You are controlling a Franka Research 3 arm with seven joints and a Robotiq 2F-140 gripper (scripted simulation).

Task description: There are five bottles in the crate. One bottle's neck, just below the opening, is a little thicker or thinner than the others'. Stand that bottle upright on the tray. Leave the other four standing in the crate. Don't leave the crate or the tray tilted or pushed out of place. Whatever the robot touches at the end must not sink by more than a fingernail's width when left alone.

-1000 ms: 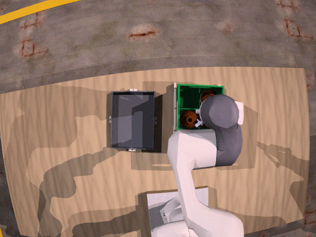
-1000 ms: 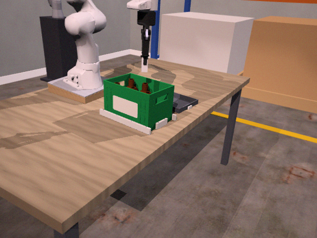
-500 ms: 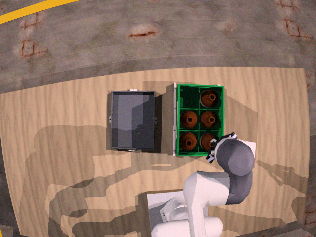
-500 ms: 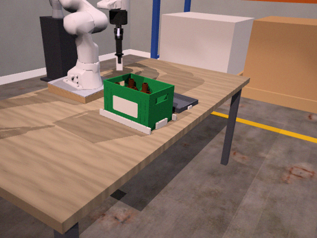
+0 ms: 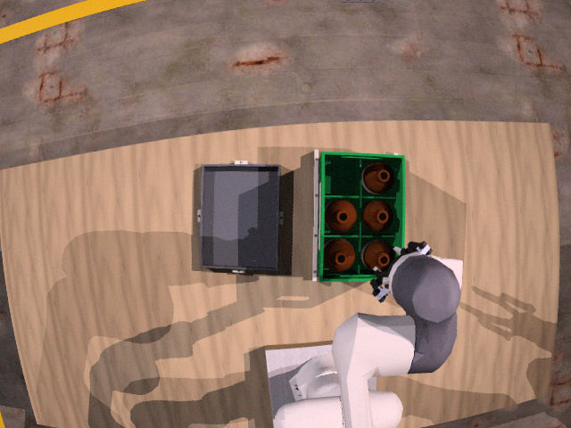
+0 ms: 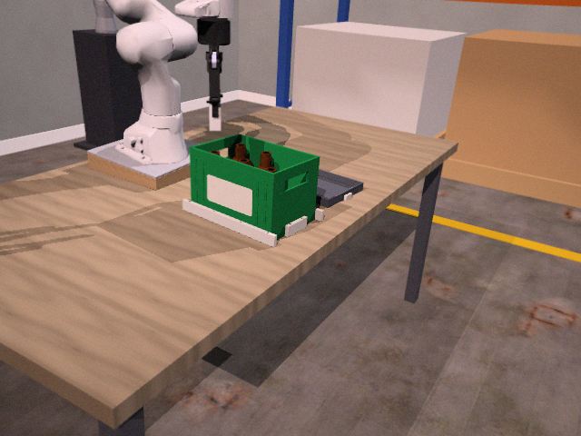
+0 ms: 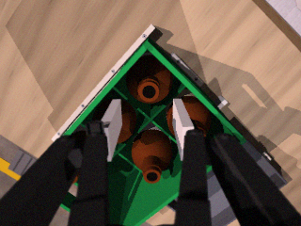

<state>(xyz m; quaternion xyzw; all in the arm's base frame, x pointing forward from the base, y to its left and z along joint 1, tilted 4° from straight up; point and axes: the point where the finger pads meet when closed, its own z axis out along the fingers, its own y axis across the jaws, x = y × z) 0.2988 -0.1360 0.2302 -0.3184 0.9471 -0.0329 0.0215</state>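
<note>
Right now the green crate is 9 cm ahead of my hand, 4 cm to the left of it and 18 cm below it. Round my hand: dark grey tray: 12 cm ahead, 31 cm to the left, 25 cm below; then brown bottle: 18 cm ahead, 2 cm to the right, 17 cm below.
</note>
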